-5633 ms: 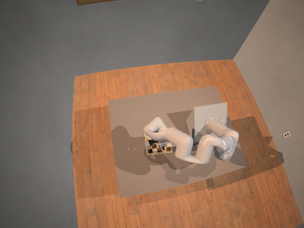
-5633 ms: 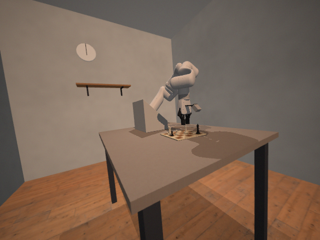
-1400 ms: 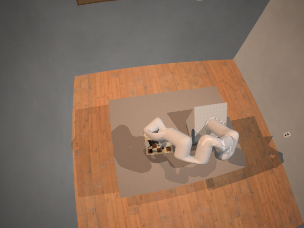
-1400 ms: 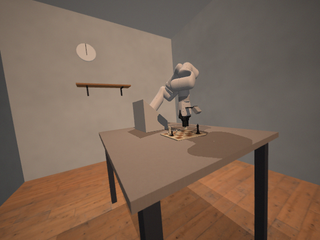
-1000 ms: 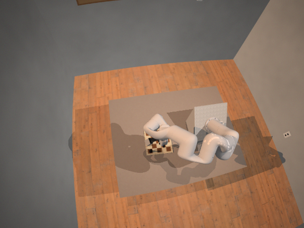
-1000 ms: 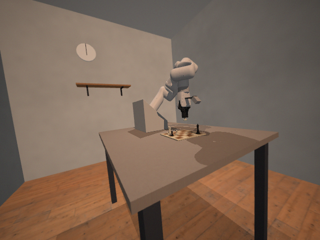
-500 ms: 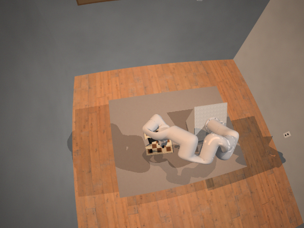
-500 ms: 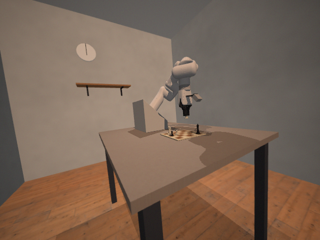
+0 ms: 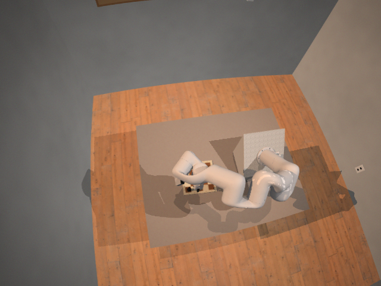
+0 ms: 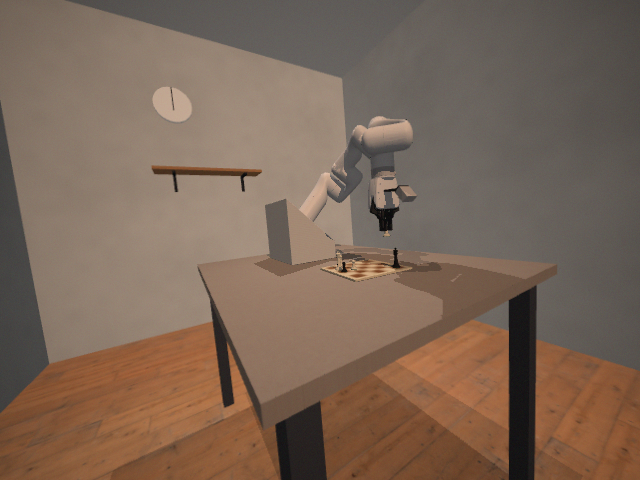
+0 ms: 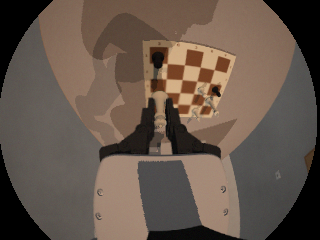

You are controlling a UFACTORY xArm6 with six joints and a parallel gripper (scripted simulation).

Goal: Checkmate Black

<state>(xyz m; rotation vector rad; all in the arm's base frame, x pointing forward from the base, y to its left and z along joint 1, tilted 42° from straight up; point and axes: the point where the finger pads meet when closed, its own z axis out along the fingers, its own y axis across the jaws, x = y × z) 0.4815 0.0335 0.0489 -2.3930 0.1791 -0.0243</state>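
Now: hand 4 cm short of the tall black piece and 11 cm above it. The rest, counted from my hand: black pawn 5 cm behind, 15 cm to the right, 13 cm below; then chessboard 5 cm behind, 7 cm to the right, 14 cm below.
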